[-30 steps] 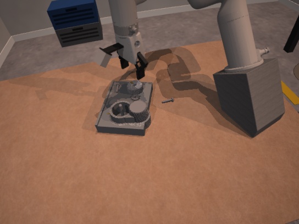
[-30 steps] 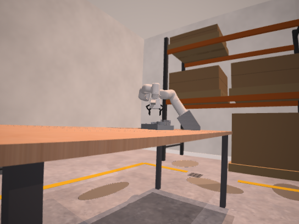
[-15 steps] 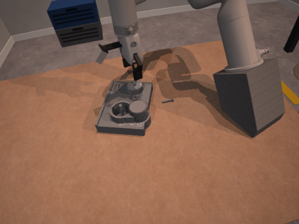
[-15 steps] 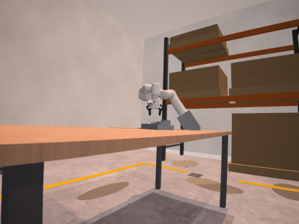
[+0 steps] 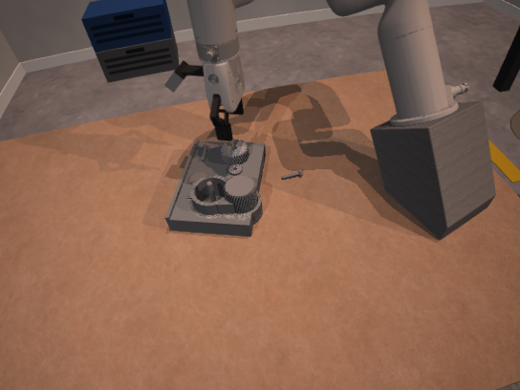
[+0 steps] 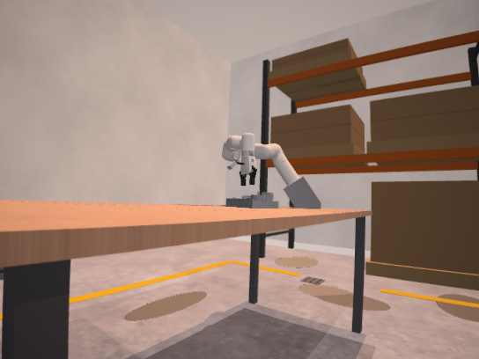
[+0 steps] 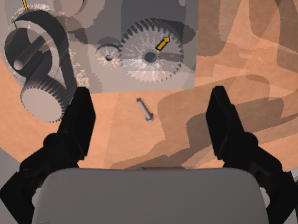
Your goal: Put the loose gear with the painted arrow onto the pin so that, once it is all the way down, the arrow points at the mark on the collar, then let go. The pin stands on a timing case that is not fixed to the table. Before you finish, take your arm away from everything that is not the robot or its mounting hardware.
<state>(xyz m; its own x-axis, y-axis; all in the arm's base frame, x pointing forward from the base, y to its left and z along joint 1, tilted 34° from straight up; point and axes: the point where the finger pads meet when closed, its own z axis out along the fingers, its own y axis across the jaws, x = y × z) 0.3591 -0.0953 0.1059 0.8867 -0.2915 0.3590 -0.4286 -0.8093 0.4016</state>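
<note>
My hand is 80 mm above the gear. Round my hand: bolt 120 mm behind, 70 mm to the left, 130 mm below.
</note>
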